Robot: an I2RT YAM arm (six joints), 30 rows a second.
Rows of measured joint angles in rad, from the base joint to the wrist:
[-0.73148 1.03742 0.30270 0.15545 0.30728 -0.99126]
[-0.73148 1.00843 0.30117 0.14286 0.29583 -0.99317]
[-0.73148 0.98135 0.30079 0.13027 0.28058 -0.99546]
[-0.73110 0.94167 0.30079 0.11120 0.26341 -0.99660]
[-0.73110 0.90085 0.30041 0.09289 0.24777 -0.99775]
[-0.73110 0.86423 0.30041 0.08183 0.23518 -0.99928]
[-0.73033 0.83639 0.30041 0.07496 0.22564 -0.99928]
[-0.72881 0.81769 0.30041 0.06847 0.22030 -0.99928]
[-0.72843 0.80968 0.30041 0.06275 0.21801 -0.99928]
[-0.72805 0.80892 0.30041 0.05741 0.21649 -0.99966]
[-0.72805 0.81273 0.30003 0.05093 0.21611 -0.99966]
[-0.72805 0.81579 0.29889 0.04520 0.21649 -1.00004]
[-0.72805 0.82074 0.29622 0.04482 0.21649 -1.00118]
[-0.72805 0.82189 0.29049 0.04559 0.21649 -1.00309]
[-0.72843 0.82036 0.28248 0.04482 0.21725 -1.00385]
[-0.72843 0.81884 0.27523 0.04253 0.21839 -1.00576]
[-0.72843 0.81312 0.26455 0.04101 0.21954 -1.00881]
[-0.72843 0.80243 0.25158 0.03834 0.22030 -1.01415]
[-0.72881 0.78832 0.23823 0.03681 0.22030 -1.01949]
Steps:
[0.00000 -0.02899 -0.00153 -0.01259 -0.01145 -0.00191]
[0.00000 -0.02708 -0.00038 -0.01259 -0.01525 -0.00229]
[0.00038 -0.03968 0.00000 -0.01907 -0.01717 -0.00114]
[0.00000 -0.04082 -0.00038 -0.01831 -0.01564 -0.00115]
[0.00000 -0.03662 0.00000 -0.01106 -0.01259 -0.00153]
[0.00077 -0.02784 0.00000 -0.00687 -0.00954 0.00000]
[0.00152 -0.01870 0.00000 -0.00649 -0.00534 0.00000]
[0.00038 -0.00801 0.00000 -0.00572 -0.00229 0.00000]
[0.00038 -0.00076 0.00000 -0.00534 -0.00152 -0.00038]
[0.00000 0.00381 -0.00038 -0.00648 -0.00038 0.00000]
[0.00000 0.00306 -0.00114 -0.00573 0.00038 -0.00038]
[0.00000 0.00495 -0.00267 -0.00038 0.00000 -0.00114]
[0.00000 0.00115 -0.00573 0.00077 0.00000 -0.00191]
[-0.00038 -0.00153 -0.00801 -0.00077 0.00076 -0.00076]
[0.00000 -0.00152 -0.00725 -0.00229 0.00114 -0.00191]
[0.00000 -0.00572 -0.01068 -0.00152 0.00115 -0.00305]
[0.00000 -0.01069 -0.01297 -0.00267 0.00076 -0.00534]
[-0.00038 -0.01411 -0.01335 -0.00153 0.00000 -0.00534]

